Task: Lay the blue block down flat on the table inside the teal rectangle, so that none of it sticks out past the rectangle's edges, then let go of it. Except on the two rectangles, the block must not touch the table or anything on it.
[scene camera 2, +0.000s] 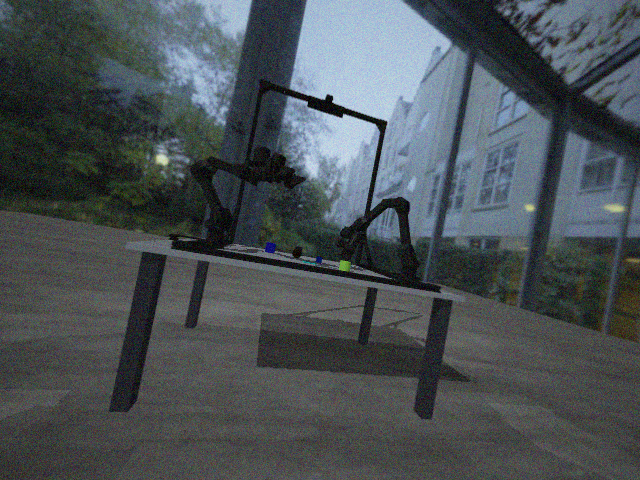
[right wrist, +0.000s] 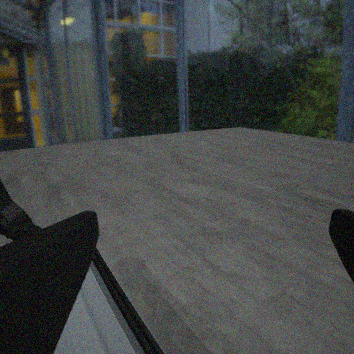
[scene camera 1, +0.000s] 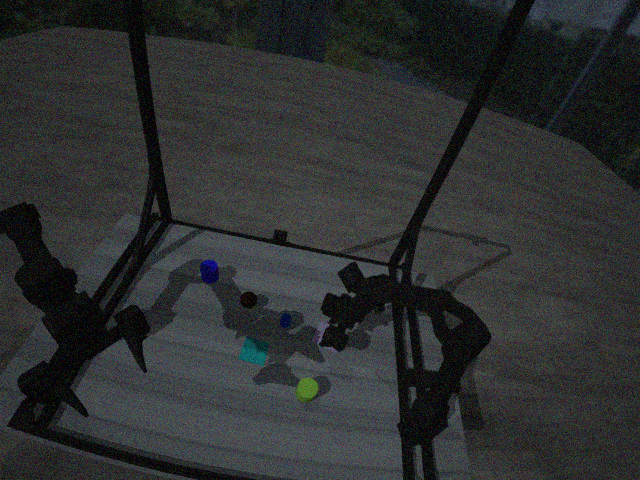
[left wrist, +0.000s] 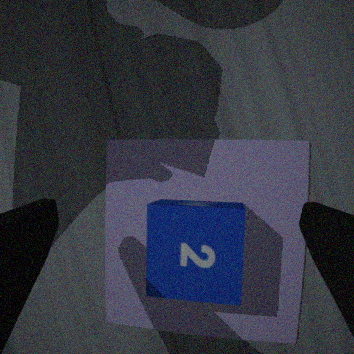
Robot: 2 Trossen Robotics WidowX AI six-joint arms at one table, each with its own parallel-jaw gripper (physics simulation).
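Where they show: left gripper, fingertip midpoint: (scene camera 1: 324,334) (left wrist: 181,212); right gripper, fingertip midpoint: (scene camera 2: 300,175) (right wrist: 214,222) (scene camera 1: 116,393); left arm's base, origin of the base link: (scene camera 2: 407,278) (scene camera 1: 414,431); right arm's base, origin of the base link: (scene camera 2: 213,243).
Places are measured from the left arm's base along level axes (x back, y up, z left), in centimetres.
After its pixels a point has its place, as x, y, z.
The blue block (left wrist: 195,252) @(-15.8, 0.0, -30.9), marked with a 2, lies on the lilac rectangle (left wrist: 265,170) @(-16.8, -1.8, -34.4) (scene camera 1: 322,331) @(-17.3, -1.8, -32.5) and is turned square to it. In scene camera 1 the left arm hides the block. My left gripper (left wrist: 181,212) @(-17.1, -0.7, -31.1) is open and empty; in the left wrist view its fingers stand wide, one on each side of the block, with gaps on both sides. The teal rectangle (scene camera 1: 254,351) @(-37.7, -1.8, -28.2) (scene camera 2: 308,261) @(-38.3, -1.8, -28.2) lies left of the lilac one in scene camera 1 and bears nothing. My right gripper (right wrist: 214,222) @(-59.0, 32.4, -8.3) (scene camera 1: 115,392) @(-59.0, 32.4, -8.3) is open and empty, raised high at the picture's left in scene camera 1.
A small dark blue cylinder (scene camera 1: 285,320) @(-28.3, 1.2, -35.6) (scene camera 2: 318,259) @(-29.1, -0.1, -35.1) stands between and behind the two rectangles. A lime cylinder (scene camera 1: 307,389) @(-25.8, 2.5, -14.9) (scene camera 2: 344,265) @(-27.3, 0.7, -13.4) stands in front. A dark round object (scene camera 1: 248,299) @(-38.5, 2.7, -42.4) (scene camera 2: 297,252) @(-39.2, 1.4, -41.4) and a larger blue cylinder (scene camera 1: 209,271) @(-50.0, 3.5, -52.5) (scene camera 2: 270,248) @(-51.0, 0.5, -52.0) stand farther back left.
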